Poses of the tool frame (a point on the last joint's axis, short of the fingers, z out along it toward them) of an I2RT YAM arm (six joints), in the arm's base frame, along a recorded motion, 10 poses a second.
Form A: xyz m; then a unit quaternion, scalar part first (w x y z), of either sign.
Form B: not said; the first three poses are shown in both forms.
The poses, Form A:
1: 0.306, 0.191, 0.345, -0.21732, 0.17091, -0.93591, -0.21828
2: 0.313, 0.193, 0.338, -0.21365, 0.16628, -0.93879, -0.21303
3: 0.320, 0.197, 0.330, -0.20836, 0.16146, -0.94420, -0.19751
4: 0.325, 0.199, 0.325, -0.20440, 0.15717, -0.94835, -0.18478
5: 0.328, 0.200, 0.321, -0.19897, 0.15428, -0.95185, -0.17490
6: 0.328, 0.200, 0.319, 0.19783, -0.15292, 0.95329, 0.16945
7: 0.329, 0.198, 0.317, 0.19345, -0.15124, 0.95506, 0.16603
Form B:
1: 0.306, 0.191, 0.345, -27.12, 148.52, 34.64
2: 0.313, 0.193, 0.338, -26.44, 149.27, 33.87
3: 0.320, 0.197, 0.330, -25.74, 150.55, 31.49
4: 0.325, 0.199, 0.325, -25.11, 151.53, 29.53
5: 0.328, 0.200, 0.321, -24.72, 152.53, 28.03
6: 0.328, 0.200, 0.319, -24.52, 152.86, 27.17
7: 0.329, 0.198, 0.317, -24.31, 153.50, 26.69
